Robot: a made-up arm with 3 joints.
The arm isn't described. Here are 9 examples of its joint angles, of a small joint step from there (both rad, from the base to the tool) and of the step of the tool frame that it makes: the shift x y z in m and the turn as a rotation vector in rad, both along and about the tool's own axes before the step.
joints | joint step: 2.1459 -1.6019 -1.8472 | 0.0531 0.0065 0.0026
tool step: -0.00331 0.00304 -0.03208 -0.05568 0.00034 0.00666
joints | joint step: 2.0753 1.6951 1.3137 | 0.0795 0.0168 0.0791
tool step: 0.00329 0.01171 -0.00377 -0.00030 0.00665 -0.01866
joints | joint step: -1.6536 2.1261 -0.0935 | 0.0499 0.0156 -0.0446
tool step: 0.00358 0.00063 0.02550 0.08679 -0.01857 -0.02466
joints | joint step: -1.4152 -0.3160 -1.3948 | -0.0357 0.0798 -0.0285
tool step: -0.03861 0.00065 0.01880 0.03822 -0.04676 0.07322
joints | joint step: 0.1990 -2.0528 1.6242 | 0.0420 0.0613 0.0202
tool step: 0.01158 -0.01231 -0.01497 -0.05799 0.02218 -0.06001
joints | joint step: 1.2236 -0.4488 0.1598 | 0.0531 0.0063 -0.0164
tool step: -0.00927 0.00775 0.00290 -0.00649 -0.01346 0.04641
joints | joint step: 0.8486 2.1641 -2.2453 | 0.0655 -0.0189 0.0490
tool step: -0.00524 -0.00701 0.00873 0.00566 -0.04017 0.00681
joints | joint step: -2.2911 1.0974 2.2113 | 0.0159 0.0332 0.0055
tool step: 0.00867 0.00071 0.00394 0.00877 0.01430 -0.03077
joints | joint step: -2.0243 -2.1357 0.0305 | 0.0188 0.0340 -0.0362
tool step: -0.00002 0.00335 0.01153 0.02015 -0.03388 -0.01021
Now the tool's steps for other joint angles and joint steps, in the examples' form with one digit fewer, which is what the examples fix.
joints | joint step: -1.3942 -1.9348 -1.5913 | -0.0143 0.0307 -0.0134
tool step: -0.0134 -0.0002 0.0121 0.0268 0.0057 0.0306
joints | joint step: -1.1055 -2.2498 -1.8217 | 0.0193 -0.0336 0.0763
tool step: 0.0132 -0.0049 -0.0355 -0.0911 -0.0192 -0.0302
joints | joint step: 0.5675 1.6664 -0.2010 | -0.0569 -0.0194 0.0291
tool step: 0.0012 -0.0021 -0.0229 -0.0858 0.0200 0.0012
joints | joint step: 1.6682 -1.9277 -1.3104 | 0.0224 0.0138 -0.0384
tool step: -0.0064 0.0054 0.0038 0.0174 -0.0108 0.0116
